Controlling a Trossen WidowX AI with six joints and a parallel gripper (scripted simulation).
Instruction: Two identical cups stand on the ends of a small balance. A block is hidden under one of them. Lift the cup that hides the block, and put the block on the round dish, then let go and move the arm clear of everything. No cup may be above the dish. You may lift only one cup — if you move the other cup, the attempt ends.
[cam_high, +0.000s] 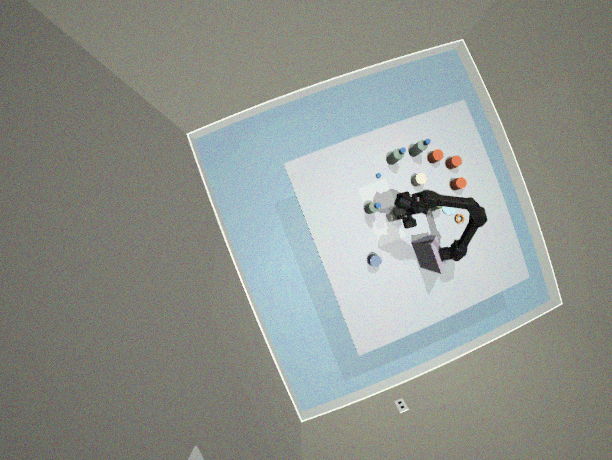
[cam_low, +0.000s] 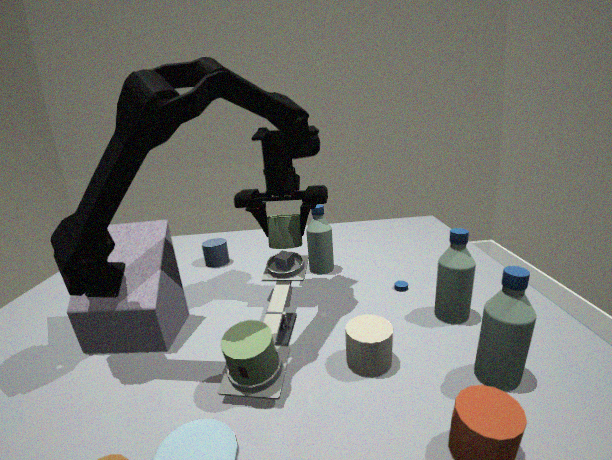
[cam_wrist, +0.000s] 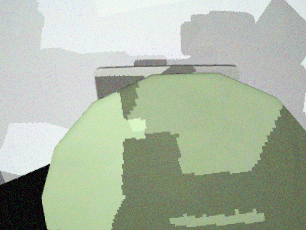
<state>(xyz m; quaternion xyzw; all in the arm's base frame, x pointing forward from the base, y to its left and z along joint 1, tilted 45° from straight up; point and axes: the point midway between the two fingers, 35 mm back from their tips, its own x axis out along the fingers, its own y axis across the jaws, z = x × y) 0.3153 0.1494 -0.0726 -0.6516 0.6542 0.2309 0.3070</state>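
The grey block lies 10 mm behind my gripper tip, 10 mm to the right of it and 50 mm below it. Also, from my gripper tip: cream cylinder (130 mm ahead, 220 mm to the right, 100 mm below); blue cap (250 mm ahead, 10 mm to the right, 130 mm below); grey balance (20 mm behind, 140 mm to the right, 100 mm below).
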